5 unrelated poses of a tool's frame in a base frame.
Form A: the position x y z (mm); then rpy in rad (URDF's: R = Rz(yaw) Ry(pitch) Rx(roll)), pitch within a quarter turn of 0, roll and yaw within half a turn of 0.
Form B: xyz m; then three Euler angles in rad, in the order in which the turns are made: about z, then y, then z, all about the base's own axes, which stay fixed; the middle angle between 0 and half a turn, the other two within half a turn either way. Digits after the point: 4 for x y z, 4 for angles.
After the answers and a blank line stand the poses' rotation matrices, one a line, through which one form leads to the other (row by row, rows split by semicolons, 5 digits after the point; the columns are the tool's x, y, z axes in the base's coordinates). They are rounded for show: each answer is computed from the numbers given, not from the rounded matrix.
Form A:
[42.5 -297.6 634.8 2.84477 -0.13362 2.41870]
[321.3 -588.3 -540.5 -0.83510 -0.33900 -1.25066]
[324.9 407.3 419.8 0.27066 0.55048 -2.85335]
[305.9 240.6 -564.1 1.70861 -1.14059 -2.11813]
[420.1 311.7 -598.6 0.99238 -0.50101 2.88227]
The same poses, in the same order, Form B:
[0.0425 -0.2976 0.6348 2.0016 2.8169 1.2587]
[0.3213 -0.5883 -0.5405 -2.0148 0.8855 0.6125]
[0.3249 0.4073 0.4198 0.4108 0.6072 2.9421]
[0.3059 0.2406 -0.5641 2.7150 1.6281 2.7197]
[0.4201 0.3117 -0.5986 2.1500 1.0707 1.0076]

-0.74321 0.66185 0.09796; 0.65566 0.69132 0.30361; 0.13322 0.28988 -0.94775
0.29679 0.71459 0.63347; -0.89517 -0.02282 0.44514; 0.33254 -0.69917 0.63291
-0.81711 0.13983 -0.55926; -0.24227 -0.96360 0.11305; -0.52310 0.22787 0.82125
-0.21704 0.35120 -0.91080; -0.35613 0.84024 0.40886; 0.90888 0.41310 -0.05729
-0.84777 0.24854 0.46852; 0.22491 -0.63155 0.74200; 0.48031 0.73442 0.47951

